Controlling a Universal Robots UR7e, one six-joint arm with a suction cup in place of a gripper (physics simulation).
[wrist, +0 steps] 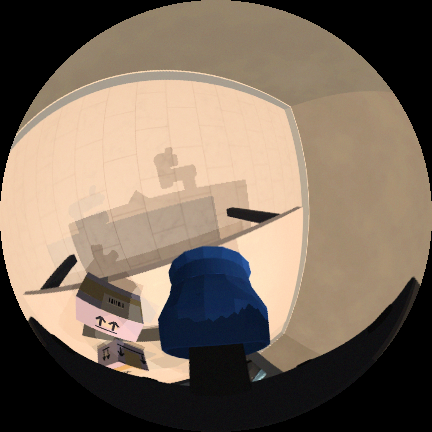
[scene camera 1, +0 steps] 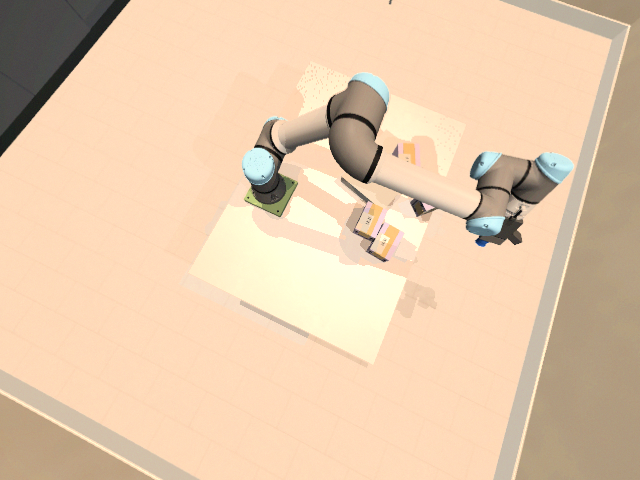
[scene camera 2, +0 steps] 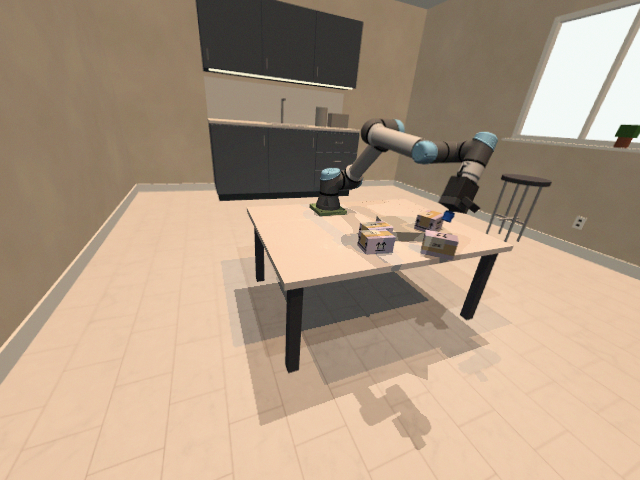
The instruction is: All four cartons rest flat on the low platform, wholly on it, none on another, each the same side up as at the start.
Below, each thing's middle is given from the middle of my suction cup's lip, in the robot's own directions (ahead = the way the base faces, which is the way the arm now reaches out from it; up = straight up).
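The suction cup's 220 mm higher than the low platform (scene camera 1: 372, 192), and it's 270 mm to the right of it and 360 mm beyond it.
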